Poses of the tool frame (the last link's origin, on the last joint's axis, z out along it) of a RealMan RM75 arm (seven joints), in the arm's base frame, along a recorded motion.
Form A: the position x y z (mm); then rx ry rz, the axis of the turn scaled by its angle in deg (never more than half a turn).
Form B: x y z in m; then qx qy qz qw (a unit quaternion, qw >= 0). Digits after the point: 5 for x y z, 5 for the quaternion.
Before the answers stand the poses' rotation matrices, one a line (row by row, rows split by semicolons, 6 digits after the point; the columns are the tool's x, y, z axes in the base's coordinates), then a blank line. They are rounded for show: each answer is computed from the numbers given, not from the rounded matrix.
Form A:
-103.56 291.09 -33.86 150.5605 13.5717 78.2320
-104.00 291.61 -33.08 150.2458 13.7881 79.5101
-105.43 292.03 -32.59 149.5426 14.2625 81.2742
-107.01 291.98 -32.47 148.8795 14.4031 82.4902
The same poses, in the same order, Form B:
0.567971 0.061910 0.820717; 0.218144 -0.972828 -0.077580; 0.793614 0.223098 -0.566043
0.555264 0.064899 0.829138; 0.218062 -0.973433 -0.069841; 0.802577 0.219584 -0.554664
0.536191 0.069188 0.841257; 0.221383 -0.973274 -0.061056; 0.814548 0.218978 -0.537177
0.522427 0.068944 0.849892; 0.223144 -0.973045 -0.058232; 0.822968 0.220070 -0.523730

-0.10356 0.29109 -0.03386 0.88131 0.07944 0.45793 0.08529
-0.10400 0.29161 -0.03308 0.87798 0.08057 0.46462 0.08241
-0.10543 0.29203 -0.03259 0.87273 0.08324 0.47432 0.08022
-0.10701 0.29198 -0.03247 0.86879 0.08405 0.48137 0.08008

